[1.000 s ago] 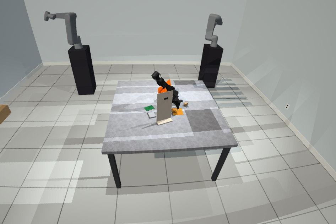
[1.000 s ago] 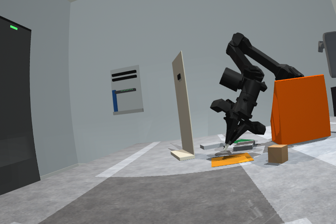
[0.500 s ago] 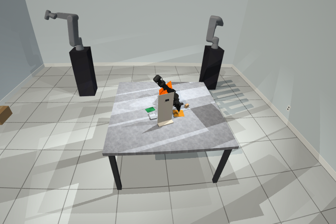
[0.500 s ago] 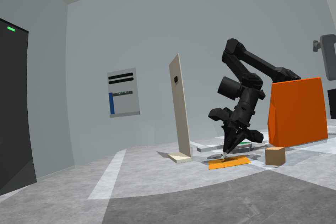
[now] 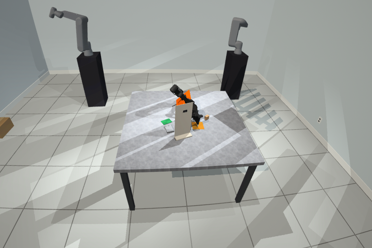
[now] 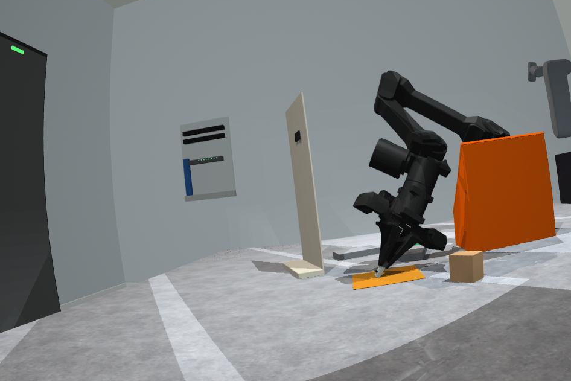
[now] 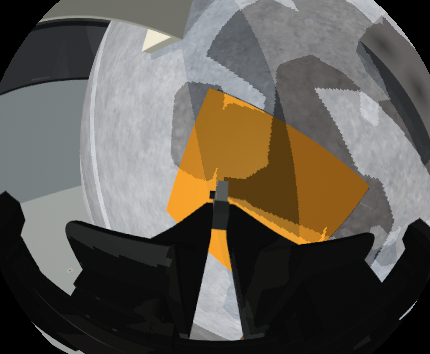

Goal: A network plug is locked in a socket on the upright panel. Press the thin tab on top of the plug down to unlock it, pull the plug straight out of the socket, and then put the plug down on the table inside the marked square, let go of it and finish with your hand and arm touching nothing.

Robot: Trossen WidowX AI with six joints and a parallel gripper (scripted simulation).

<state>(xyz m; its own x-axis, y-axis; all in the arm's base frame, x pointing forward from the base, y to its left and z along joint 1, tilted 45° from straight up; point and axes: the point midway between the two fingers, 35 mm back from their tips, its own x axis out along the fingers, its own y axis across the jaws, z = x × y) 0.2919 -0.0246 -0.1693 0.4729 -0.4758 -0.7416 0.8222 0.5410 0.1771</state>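
The grey network plug lies right at my gripper tip. The rest, counted from my gripper tip: orange marked square (1 cm behind, 2 cm below); then beige panel (14 cm ahead, 18 cm to the right, 15 cm above); then brown cube (11 cm behind, 13 cm to the left).
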